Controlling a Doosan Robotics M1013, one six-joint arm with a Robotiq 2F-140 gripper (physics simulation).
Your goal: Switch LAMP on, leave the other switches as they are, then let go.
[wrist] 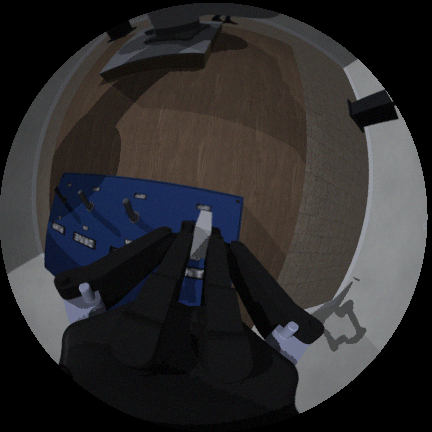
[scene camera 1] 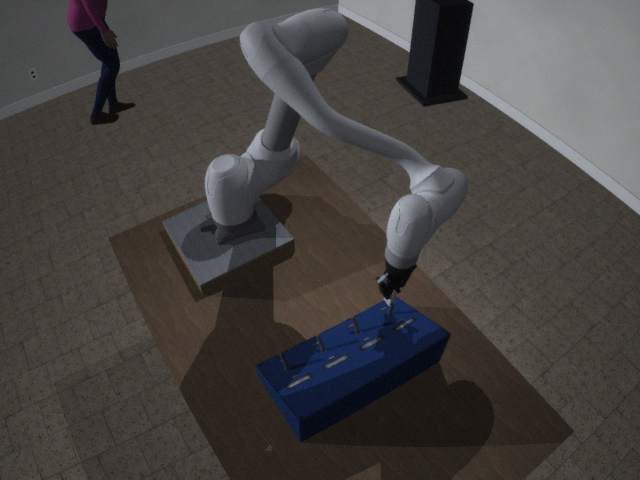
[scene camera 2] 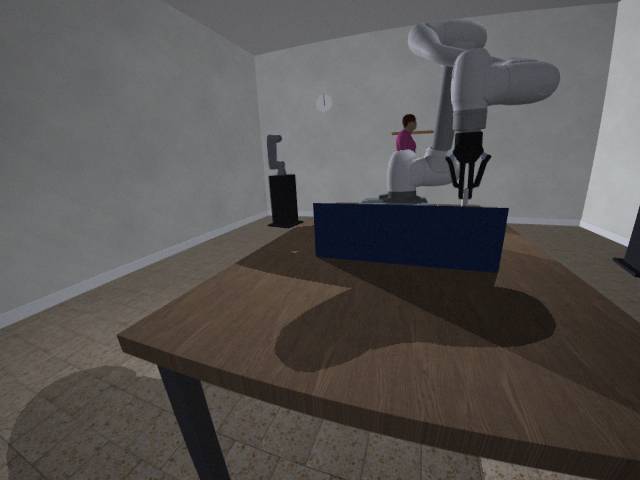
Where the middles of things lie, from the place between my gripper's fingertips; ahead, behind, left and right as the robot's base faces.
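Labels:
Blue switch box [scene camera 1: 320, 387]: my gripper is at present 120 mm short of it, 170 mm to the left of it and 40 mm above it.

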